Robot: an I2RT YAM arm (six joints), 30 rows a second.
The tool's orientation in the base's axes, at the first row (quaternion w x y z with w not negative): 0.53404, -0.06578, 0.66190, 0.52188
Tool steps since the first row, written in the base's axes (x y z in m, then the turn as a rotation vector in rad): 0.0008, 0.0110, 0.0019, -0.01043, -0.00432, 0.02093; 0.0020, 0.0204, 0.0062, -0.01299, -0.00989, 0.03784; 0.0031, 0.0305, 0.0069, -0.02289, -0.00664, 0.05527; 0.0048, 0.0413, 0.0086, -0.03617, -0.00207, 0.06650; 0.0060, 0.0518, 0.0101, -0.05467, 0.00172, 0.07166; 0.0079, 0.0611, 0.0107, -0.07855, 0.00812, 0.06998; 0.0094, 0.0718, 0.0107, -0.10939, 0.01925, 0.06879; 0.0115, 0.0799, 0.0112, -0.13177, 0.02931, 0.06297; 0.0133, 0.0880, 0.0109, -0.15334, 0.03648, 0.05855; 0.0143, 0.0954, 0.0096, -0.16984, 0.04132, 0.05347; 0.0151, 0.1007, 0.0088, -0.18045, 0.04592, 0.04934
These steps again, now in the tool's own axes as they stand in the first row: 0.0034, 0.0056, 0.0091, -0.01388, 0.01778, -0.00754; 0.0039, 0.0117, 0.0175, -0.02853, 0.02744, -0.01146; 0.0077, 0.0159, 0.0260, -0.03636, 0.04609, -0.01330; 0.0107, 0.0207, 0.0355, -0.03733, 0.06366, -0.01701; 0.0140, 0.0255, 0.0444, -0.03176, 0.08048, -0.02534; 0.0171, 0.0288, 0.0528, -0.01739, 0.09768, -0.03590; 0.0215, 0.0327, 0.0619, 0.00175, 0.12179, -0.04725; 0.0241, 0.0352, 0.0694, 0.02041, 0.13710, -0.05455; 0.0273, 0.0375, 0.0767, 0.03629, 0.15146, -0.06337; 0.0314, 0.0393, 0.0828, 0.04946, 0.16110, -0.07080; 0.0342, 0.0407, 0.0873, 0.05929, 0.16743, -0.07455
